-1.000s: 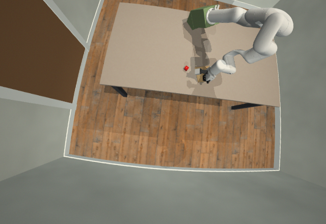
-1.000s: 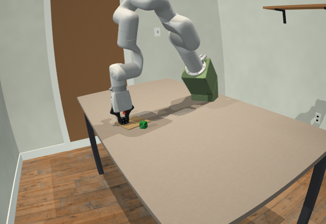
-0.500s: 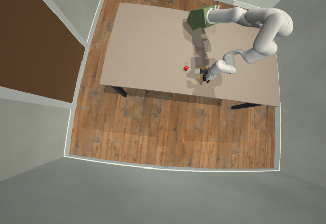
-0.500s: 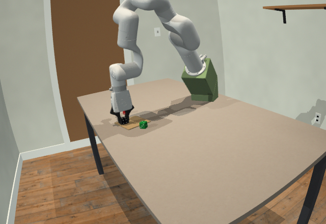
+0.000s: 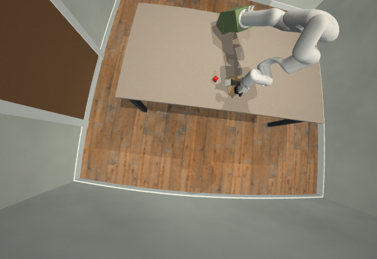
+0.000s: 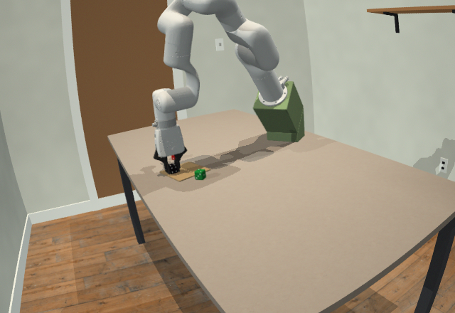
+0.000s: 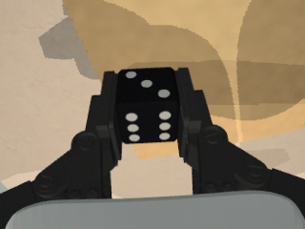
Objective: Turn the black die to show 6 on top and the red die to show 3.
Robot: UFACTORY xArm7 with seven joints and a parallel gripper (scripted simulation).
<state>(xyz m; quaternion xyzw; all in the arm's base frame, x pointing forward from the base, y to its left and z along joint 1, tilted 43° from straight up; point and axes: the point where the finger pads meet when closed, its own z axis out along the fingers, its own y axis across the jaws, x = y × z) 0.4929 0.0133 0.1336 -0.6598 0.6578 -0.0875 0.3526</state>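
The black die is 1 cm below my hand. The rest, counted from my hand: tan mat 4 cm behind, 3 cm below, 1 cm to the right; then red die 17 cm to the right, 5 cm behind, 1 cm below; then green die 9 cm to the left, 8 cm behind, 1 cm below.
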